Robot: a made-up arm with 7 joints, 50 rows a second.
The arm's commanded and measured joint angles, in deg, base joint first. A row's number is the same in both.
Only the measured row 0 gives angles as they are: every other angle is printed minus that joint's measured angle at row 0.
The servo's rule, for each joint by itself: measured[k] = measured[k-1] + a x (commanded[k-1-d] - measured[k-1]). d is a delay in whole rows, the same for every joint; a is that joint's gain. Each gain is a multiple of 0.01, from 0.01 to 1. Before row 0 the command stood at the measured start. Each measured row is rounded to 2 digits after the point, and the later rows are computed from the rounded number. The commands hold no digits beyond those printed.
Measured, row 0:
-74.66 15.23 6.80 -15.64 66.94 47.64 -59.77
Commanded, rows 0 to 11:
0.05 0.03 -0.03 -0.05 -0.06 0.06 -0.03
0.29 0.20 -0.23 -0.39 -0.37 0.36 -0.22
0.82 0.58 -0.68 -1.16 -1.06 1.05 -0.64
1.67 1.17 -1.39 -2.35 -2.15 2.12 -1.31
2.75 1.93 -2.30 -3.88 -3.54 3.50 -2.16
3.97 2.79 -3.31 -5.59 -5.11 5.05 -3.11
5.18 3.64 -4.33 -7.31 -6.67 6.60 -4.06
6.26 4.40 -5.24 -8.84 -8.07 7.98 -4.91
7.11 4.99 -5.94 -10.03 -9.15 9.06 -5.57
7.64 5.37 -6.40 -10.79 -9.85 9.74 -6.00
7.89 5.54 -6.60 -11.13 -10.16 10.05 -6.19
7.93 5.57 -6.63 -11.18 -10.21 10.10 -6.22
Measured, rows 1 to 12:
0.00 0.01 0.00 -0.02 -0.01 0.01 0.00
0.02 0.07 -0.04 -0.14 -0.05 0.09 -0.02
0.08 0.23 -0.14 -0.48 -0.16 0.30 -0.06
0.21 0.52 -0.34 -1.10 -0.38 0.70 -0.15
0.41 0.96 -0.65 -2.02 -0.73 1.32 -0.29
0.69 1.53 -1.08 -3.20 -1.21 2.14 -0.49
1.05 2.18 -1.60 -4.56 -1.81 3.12 -0.74
1.47 2.87 -2.18 -5.97 -2.50 4.19 -1.03
1.92 3.53 -2.78 -7.31 -3.23 5.26 -1.35
2.38 4.10 -3.36 -8.46 -3.96 6.25 -1.68
2.82 4.55 -3.88 -9.34 -4.64 7.09 -2.00
3.23 4.87 -4.32 -9.95 -5.25 7.75 -2.30
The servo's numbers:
d 0
a 0.08 0.31 0.16 0.33 0.11 0.22 0.07

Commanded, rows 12 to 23:
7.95 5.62 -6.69 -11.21 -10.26 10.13 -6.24
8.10 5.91 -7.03 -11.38 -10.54 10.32 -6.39
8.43 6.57 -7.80 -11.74 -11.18 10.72 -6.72
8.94 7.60 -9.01 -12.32 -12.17 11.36 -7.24
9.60 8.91 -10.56 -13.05 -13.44 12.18 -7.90
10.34 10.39 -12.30 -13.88 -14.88 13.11 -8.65
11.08 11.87 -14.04 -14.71 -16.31 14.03 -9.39
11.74 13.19 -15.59 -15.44 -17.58 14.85 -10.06
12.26 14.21 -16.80 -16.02 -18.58 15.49 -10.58
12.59 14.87 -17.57 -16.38 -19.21 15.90 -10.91
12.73 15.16 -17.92 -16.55 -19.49 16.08 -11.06
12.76 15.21 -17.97 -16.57 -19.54 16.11 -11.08
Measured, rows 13 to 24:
3.61 5.10 -4.70 -10.37 -5.80 8.27 -2.58
3.97 5.35 -5.07 -10.70 -6.32 8.72 -2.85
4.33 5.73 -5.51 -11.04 -6.85 9.16 -3.12
4.70 6.31 -6.07 -11.46 -7.44 9.64 -3.41
5.09 7.12 -6.79 -11.98 -8.10 10.20 -3.72
5.51 8.13 -7.67 -12.61 -8.85 10.84 -4.07
5.96 9.29 -8.69 -13.30 -9.67 11.54 -4.44
6.42 10.50 -9.79 -14.01 -10.54 12.27 -4.83
6.89 11.65 -10.91 -14.67 -11.42 12.98 -5.23
7.35 12.65 -11.98 -15.23 -12.28 13.62 -5.63
7.78 13.43 -12.93 -15.67 -13.07 14.16 -6.01
8.18 13.98 -13.74 -15.97 -13.78 14.59 -6.36

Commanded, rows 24 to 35:
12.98 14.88 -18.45 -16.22 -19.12 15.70 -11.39
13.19 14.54 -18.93 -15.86 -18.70 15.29 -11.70
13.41 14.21 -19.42 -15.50 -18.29 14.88 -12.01
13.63 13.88 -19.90 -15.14 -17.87 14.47 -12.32
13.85 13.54 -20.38 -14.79 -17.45 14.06 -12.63
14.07 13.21 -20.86 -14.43 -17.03 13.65 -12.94
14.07 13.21 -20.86 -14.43 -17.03 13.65 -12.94
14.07 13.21 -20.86 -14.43 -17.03 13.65 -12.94
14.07 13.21 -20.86 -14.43 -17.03 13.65 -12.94
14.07 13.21 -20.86 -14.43 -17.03 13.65 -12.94
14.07 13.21 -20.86 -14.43 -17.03 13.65 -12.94
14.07 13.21 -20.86 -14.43 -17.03 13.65 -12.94
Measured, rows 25 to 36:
8.56 14.26 -14.49 -16.05 -14.37 14.83 -6.71
8.93 14.35 -15.20 -15.99 -14.85 14.93 -7.06
9.29 14.31 -15.88 -15.83 -15.23 14.92 -7.41
9.64 14.18 -16.52 -15.60 -15.52 14.82 -7.75
9.98 13.98 -17.14 -15.33 -15.73 14.65 -8.09
10.31 13.74 -17.74 -15.03 -15.87 14.43 -8.43
10.61 13.58 -18.24 -14.83 -16.00 14.26 -8.75
10.89 13.47 -18.66 -14.70 -16.11 14.13 -9.04
11.14 13.39 -19.01 -14.61 -16.21 14.02 -9.31
11.37 13.33 -19.31 -14.55 -16.30 13.94 -9.56
11.59 13.29 -19.56 -14.51 -16.38 13.88 -9.80
11.79 13.27 -19.77 -14.48 -16.45 13.83 -10.02

